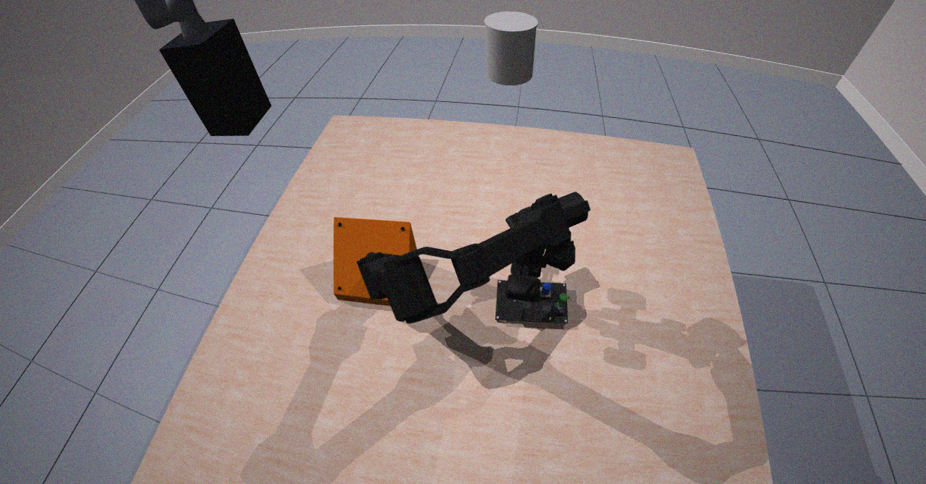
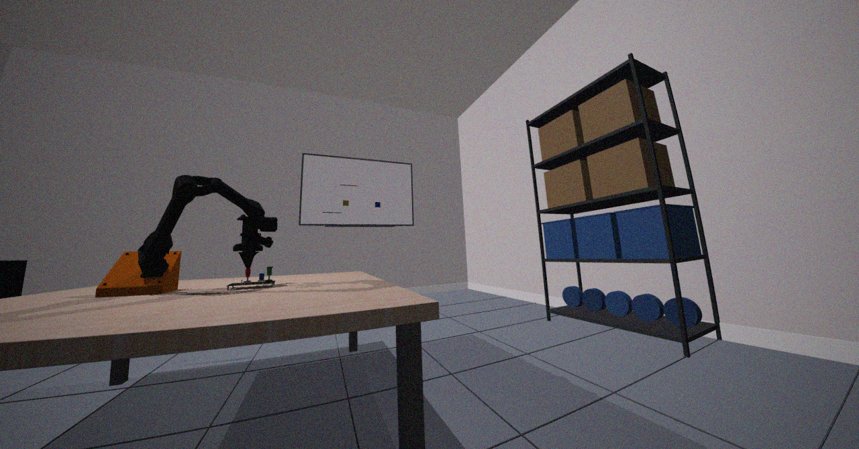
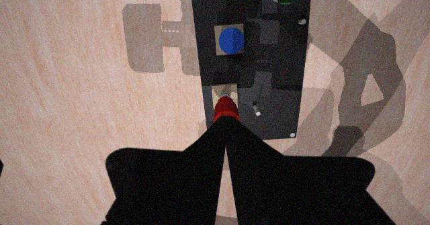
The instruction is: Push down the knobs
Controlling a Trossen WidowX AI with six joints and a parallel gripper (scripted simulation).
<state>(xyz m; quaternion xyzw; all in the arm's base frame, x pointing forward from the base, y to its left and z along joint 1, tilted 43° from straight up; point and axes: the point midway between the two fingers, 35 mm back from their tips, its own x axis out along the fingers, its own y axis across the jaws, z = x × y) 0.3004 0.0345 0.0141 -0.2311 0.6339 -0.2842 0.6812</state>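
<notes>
Right now the green knob is 80 mm ahead of my gripper tip, 40 mm to the right of it and 10 mm below it. The rest, counted from my gripper tip: red knob 20 mm below.
</notes>
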